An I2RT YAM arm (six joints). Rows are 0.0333 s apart.
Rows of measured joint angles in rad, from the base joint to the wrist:
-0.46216 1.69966 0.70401 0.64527 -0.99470 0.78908
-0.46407 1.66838 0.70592 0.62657 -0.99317 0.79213
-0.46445 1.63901 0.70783 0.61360 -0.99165 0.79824
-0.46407 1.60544 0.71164 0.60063 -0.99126 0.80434
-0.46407 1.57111 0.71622 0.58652 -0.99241 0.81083
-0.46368 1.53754 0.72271 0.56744 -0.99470 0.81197
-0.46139 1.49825 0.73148 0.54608 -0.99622 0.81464
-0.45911 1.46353 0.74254 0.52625 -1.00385 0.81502
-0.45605 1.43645 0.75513 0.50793 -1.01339 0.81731
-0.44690 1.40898 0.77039 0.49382 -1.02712 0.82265
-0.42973 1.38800 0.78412 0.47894 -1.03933 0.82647
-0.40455 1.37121 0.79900 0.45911 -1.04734 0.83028
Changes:
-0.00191 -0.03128 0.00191 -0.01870 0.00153 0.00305
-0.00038 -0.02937 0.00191 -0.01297 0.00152 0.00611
0.00038 -0.03357 0.00381 -0.01297 0.00039 0.00610
0.00000 -0.03433 0.00458 -0.01411 -0.00115 0.00649
0.00039 -0.03357 0.00649 -0.01908 -0.00229 0.00114
0.00229 -0.03929 0.00877 -0.02136 -0.00152 0.00267
0.00228 -0.03472 0.01106 -0.01983 -0.00763 0.00038
0.00306 -0.02708 0.01259 -0.01832 -0.00954 0.00229
0.00915 -0.02747 0.01526 -0.01411 -0.01373 0.00534
0.01717 -0.02098 0.01373 -0.01488 -0.01221 0.00382
0.02518 -0.01679 0.01488 -0.01983 -0.00801 0.00381

